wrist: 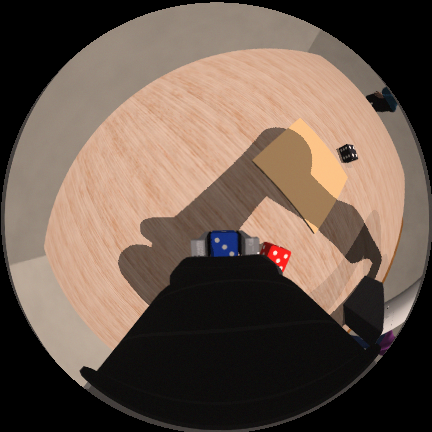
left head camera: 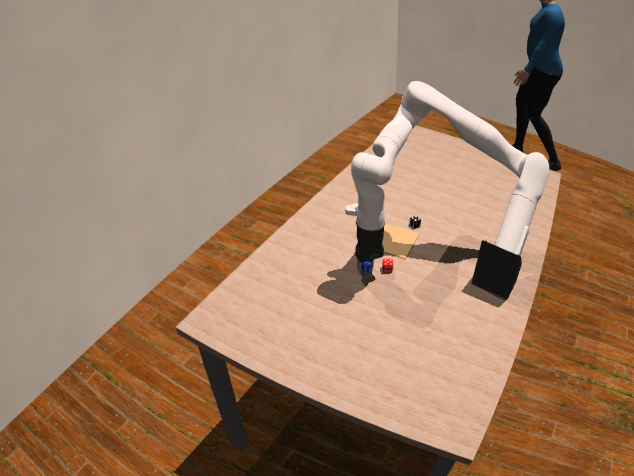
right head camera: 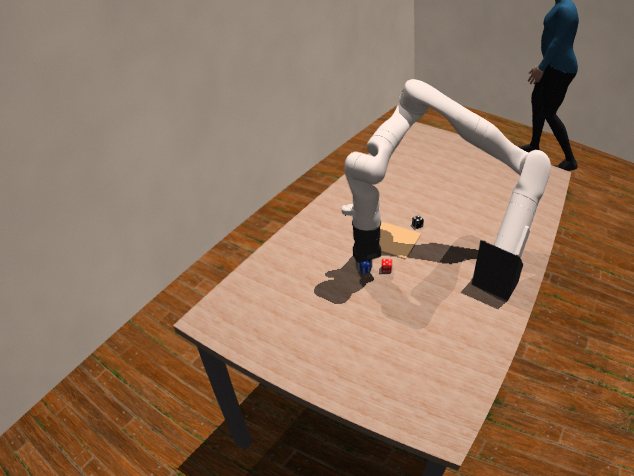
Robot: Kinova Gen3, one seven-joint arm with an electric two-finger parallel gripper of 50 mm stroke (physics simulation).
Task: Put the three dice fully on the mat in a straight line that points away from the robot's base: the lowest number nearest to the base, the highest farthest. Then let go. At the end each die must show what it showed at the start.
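Places are measured from the arm's base along level axes (x right, y ahead, z up), in millimetres.
Pixels of known places: gripper, fingertip midpoint: [wrist: 223, 239] [left head camera: 365, 267] [right head camera: 364, 267]; arm's base at its link origin: [left head camera: 505, 253] [right head camera: 505, 253].
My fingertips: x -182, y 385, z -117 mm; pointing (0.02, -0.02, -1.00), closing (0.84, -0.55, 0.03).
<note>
For each thing: its middle in the pictures, then the offset to it from my fingertips. Level surfaces: height alone.
- blue die at the middle of its body: [wrist: 223, 243] [right head camera: 364, 266] [left head camera: 365, 266] dx -2, dy -3, dz +8 mm
- red die at the middle of its body: [wrist: 273, 256] [right head camera: 386, 266] [left head camera: 387, 265] dx +38, dy -55, dz +7 mm
- black die at the middle of its body: [wrist: 348, 152] [right head camera: 417, 221] [left head camera: 415, 222] dx +287, dy -17, dz +7 mm
- tan mat at the middle of its body: [wrist: 311, 168] [right head camera: 393, 239] [left head camera: 392, 239] dx +170, dy +5, dz -6 mm
- wooden table at its surface level: dz -8 mm
My gripper [wrist: 223, 239] is shut on the blue die [left head camera: 366, 266] [right head camera: 365, 266] [wrist: 223, 244]; one finger is on each side of it, low at the table. Three white dots in a slanting row show on its top in the wrist view. The red die [left head camera: 387, 265] [right head camera: 386, 265] [wrist: 276, 256] lies close beside the gripper, with five dots on top, partly hidden in the wrist view. The black die [left head camera: 415, 221] [right head camera: 417, 221] [wrist: 348, 153] lies beyond the mat; its top number is too small to tell. The tan mat [left head camera: 403, 238] [right head camera: 403, 239] [wrist: 325, 165] bears no die.
The robot's black base [left head camera: 496, 270] [right head camera: 496, 271] [wrist: 365, 307] stands at the right side of the wooden table [left head camera: 327, 368] [right head camera: 327, 368] [wrist: 150, 125]. The arm's shadow falls across the mat and table. A person [left head camera: 545, 46] [right head camera: 560, 43] stands beyond the table's far end.
</note>
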